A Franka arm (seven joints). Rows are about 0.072 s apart.
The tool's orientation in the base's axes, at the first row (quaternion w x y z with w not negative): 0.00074 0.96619 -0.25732 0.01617
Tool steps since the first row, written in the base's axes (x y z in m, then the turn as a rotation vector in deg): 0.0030 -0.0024 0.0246 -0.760 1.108 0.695; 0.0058 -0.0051 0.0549 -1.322 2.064 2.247; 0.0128 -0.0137 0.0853 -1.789 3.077 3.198; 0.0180 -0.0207 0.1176 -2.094 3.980 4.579; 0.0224 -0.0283 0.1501 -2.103 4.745 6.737; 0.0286 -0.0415 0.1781 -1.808 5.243 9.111; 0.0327 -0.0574 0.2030 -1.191 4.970 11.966
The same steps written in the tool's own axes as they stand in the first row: 0.0046 0.0004 -0.0245 -1.188 -0.588 -0.729; 0.0093 0.0012 -0.0546 -2.101 -1.149 -2.307; 0.0206 0.0049 -0.0847 -2.980 -1.802 -3.282; 0.0296 0.0082 -0.1168 -3.650 -2.443 -4.680; 0.0382 0.0124 -0.1491 -3.970 -3.117 -6.845; 0.0511 0.0206 -0.1767 -3.886 -3.712 -9.213; 0.0633 0.0321 -0.2013 -3.125 -3.802 -12.045
